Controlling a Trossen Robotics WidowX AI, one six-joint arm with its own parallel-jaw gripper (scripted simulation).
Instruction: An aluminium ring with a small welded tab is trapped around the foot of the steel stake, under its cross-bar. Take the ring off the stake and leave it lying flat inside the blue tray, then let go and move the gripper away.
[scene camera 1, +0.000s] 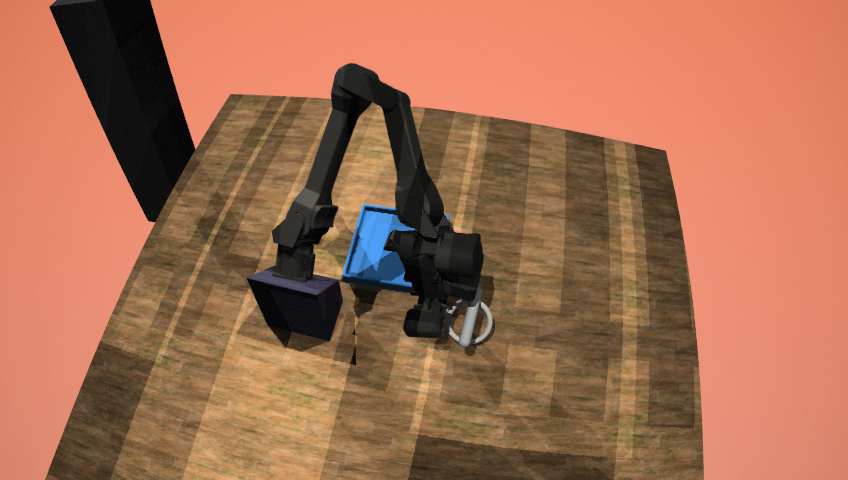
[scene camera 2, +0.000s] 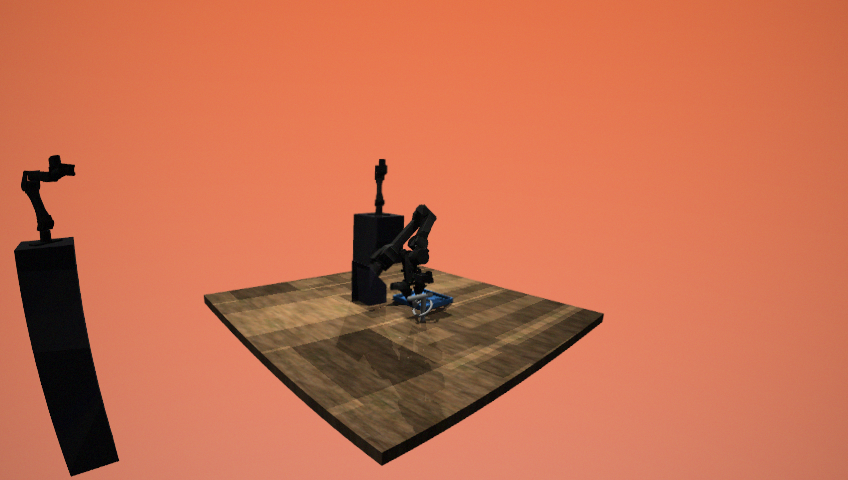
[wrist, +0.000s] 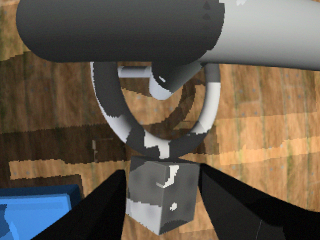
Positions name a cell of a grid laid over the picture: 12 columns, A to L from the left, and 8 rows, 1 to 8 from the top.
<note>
My gripper (scene camera 1: G6) carries an aluminium ring (wrist: G7). Also in view: a blue tray (scene camera 1: F5) and a steel stake (wrist: G2).
My gripper shows as well in scene camera 2 (scene camera 2: F6) and in the wrist view (wrist: G6).
</note>
